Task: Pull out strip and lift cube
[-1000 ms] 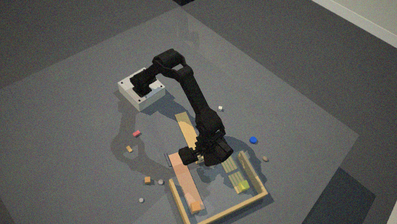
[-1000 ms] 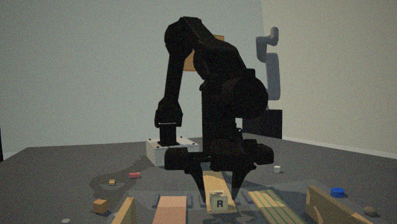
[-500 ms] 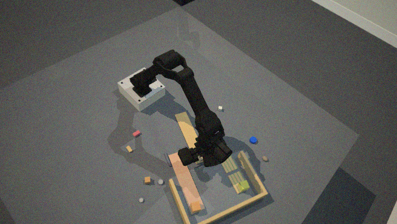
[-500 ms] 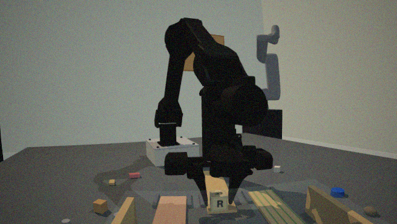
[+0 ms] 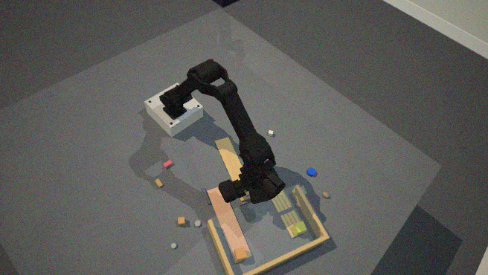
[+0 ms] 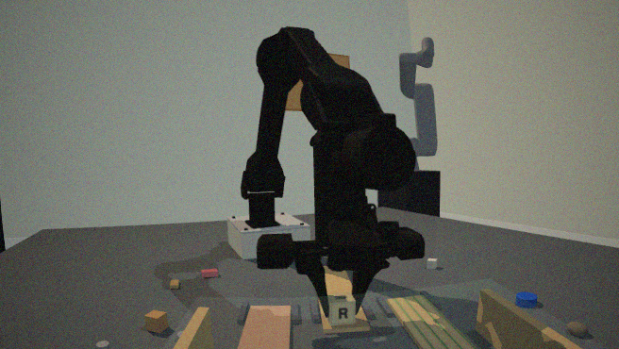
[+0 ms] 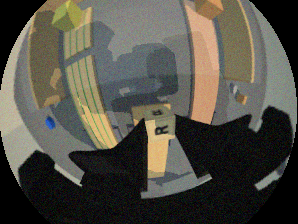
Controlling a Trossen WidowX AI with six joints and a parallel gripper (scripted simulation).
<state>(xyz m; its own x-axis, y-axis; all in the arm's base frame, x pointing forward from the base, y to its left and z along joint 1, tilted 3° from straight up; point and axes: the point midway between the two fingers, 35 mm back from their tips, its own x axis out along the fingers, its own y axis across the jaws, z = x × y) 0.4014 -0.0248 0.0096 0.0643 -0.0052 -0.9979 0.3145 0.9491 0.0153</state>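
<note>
Now: the green-striped strip 9 cm to the left of my gripper tip, 5 cm ahead of it and 1 cm below it. From my gripper tip the other things lie so: pink block (27 cm behind, 12 cm to the right, 1 cm below); blue disc (24 cm to the left, 10 cm ahead, 1 cm below); cube (1 cm above).
</note>
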